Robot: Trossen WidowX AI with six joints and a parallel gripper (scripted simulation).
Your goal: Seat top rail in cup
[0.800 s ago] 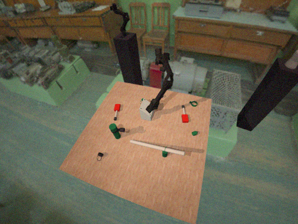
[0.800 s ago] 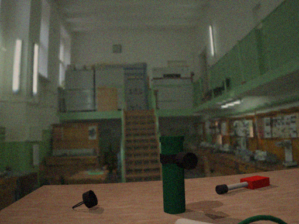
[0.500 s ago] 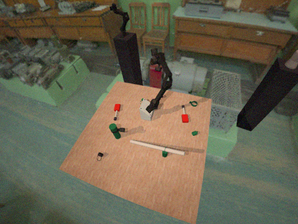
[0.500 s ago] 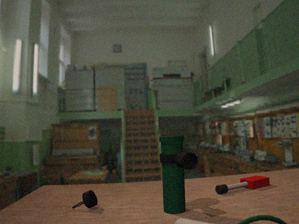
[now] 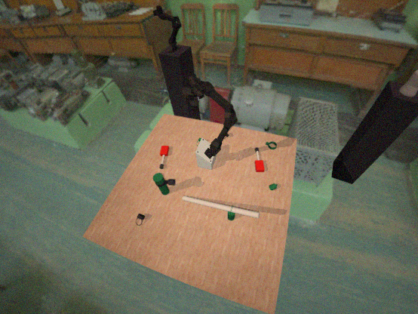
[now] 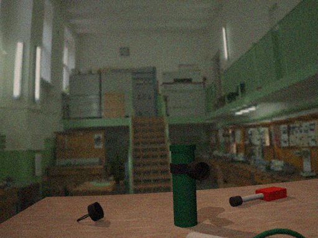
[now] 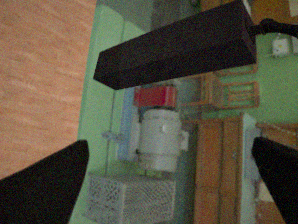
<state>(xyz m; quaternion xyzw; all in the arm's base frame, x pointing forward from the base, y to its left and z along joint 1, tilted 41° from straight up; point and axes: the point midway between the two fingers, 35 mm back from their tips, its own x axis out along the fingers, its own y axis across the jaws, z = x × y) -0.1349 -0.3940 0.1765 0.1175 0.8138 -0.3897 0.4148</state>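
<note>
Right now my gripper tip is 55 cm short of the dark rail-end cup, 8 cm to the right of it and 32 cm above it. Round my gripper tip: small green piece (22 cm ahead, 73 cm to the left, 45 cm below); green loop cap (55 cm ahead, 53 cm to the left, 36 cm below).
</note>
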